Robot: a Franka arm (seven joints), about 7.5 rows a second.
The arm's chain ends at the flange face. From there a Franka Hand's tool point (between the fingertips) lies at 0.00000 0.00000 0.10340 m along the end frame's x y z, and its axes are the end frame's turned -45 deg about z.
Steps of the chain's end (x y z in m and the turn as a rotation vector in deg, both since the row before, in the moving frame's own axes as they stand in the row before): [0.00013, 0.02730, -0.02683, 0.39, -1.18, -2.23]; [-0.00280, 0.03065, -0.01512, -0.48, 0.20, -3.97]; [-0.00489, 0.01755, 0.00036, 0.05, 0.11, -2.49]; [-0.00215, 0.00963, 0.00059, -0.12, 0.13, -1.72]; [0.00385, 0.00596, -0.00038, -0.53, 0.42, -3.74]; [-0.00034, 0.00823, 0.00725, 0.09, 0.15, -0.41]
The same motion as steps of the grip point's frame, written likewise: [-0.02026, 0.01741, -0.02685, 1.11, -0.56, -2.23]; [-0.02398, 0.02057, -0.01512, -0.48, -0.20, -3.97]; [-0.01566, 0.00902, 0.00036, -0.04, 0.11, -2.49]; [-0.00831, 0.00561, 0.00059, -0.18, 0.01, -1.72]; [-0.00159, 0.00815, -0.00039, -0.67, -0.08, -3.74]; [-0.00575, 0.00565, 0.00725, -0.04, 0.17, -0.41]
